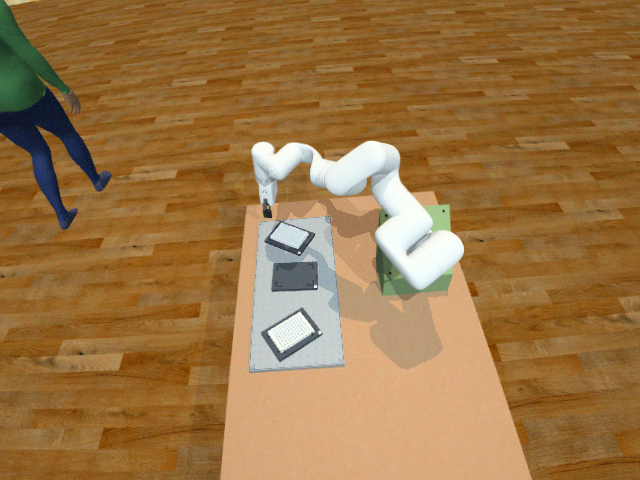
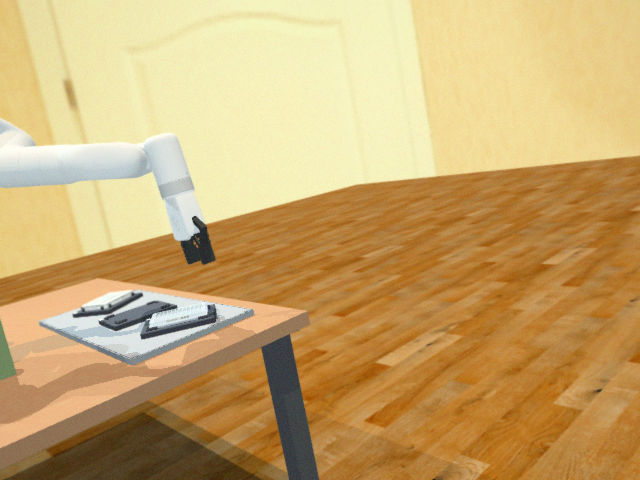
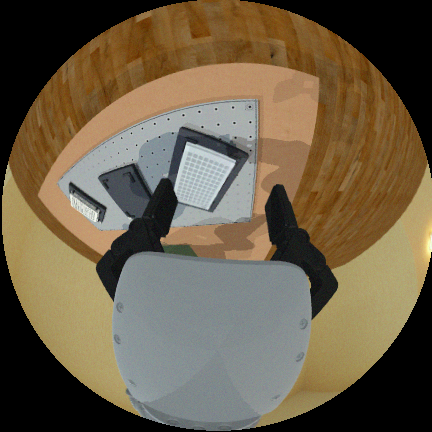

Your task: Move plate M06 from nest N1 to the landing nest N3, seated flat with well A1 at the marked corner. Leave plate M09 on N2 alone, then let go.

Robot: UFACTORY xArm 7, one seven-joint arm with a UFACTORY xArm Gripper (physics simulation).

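Note:
My gripper [image 1: 267, 210] [image 2: 200, 259] [image 3: 220, 191] is open and empty, high above the table's far end. Below it, a pale well plate [image 1: 290, 235] [image 2: 180, 315] [image 3: 205, 175] lies in a dark nest [image 1: 270, 240] [image 2: 178, 329] [image 3: 238, 151] set at an angle. The middle nest [image 1: 294, 276] [image 2: 136, 315] [image 3: 126, 190] holds no plate, which fits the landing nest N3; a small white mark shows at one corner. A white well plate [image 1: 291, 332] [image 2: 108, 301] [image 3: 85, 208] lies in the angled near nest [image 1: 280, 355] [image 2: 97, 312]. I cannot read which plate is M06 or M09.
The nests stand on a grey perforated board [image 1: 330, 356] [image 2: 133, 356] [image 3: 251, 210] on the orange-brown table [image 1: 382, 413] [image 2: 273, 316] [image 3: 290, 112]. A green block [image 1: 416, 287] [image 2: 6, 356] [image 3: 181, 250] stands under the arm's base. A person [image 1: 25, 77] in green stands on the floor at the left.

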